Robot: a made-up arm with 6 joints.
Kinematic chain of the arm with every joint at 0, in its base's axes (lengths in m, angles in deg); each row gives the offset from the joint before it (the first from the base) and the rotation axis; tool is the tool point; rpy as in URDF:
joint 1: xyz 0 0 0.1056 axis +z
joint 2: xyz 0 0 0 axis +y
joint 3: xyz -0.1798 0 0.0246 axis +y
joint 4: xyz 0.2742 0 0.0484 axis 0.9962 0 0.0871
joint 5: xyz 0 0 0 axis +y
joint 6: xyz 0.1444 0 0.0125 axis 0.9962 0 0.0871
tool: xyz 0 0 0 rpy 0 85 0
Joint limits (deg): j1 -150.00..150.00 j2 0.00..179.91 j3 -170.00..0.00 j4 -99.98..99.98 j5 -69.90..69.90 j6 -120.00..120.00
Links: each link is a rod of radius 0.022 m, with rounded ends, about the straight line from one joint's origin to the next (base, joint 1, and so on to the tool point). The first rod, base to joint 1, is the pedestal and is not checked.
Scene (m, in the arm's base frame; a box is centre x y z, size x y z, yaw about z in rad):
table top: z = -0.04
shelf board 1: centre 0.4 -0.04 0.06 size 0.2 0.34 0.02 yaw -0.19
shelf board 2: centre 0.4 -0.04 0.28 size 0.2 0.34 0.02 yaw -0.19
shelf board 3: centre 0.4 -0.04 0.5 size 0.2 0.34 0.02 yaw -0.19
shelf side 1: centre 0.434 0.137 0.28 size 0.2 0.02 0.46 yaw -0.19
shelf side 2: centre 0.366 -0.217 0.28 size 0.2 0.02 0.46 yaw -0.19
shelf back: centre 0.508 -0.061 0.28 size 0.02 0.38 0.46 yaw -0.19
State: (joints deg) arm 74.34 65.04 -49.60 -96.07 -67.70 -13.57
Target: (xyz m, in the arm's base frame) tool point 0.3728 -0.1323 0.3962
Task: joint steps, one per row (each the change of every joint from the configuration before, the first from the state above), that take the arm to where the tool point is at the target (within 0.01 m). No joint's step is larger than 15 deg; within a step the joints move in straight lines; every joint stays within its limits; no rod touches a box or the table.
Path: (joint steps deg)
1: -13.47 -3.87 -0.10 -0.43 3.72 0.00
2: -13.46 -3.87 -0.10 -0.44 3.71 0.00
3: -13.47 -3.87 -0.10 -0.43 3.72 0.00
4: -13.47 -3.87 -0.10 -0.44 3.72 0.00
5: -13.46 -3.86 -0.10 -0.43 3.71 0.00
6: -13.47 -3.87 -0.10 -0.44 3.72 0.00
7: -13.46 -3.87 -0.10 -0.43 3.72 0.00
8: -13.47 -3.87 -0.10 -0.44 3.71 0.00
9: -13.47 -3.87 -0.10 -0.43 3.72 0.00
10: 4.93 12.49 -9.17 2.39 3.24 0.00
11: 4.92 12.50 -9.18 2.39 3.25 0.00
12: 4.93 12.49 -9.17 2.39 3.24 0.00
13: 4.92 12.49 -9.18 2.40 3.25 0.00

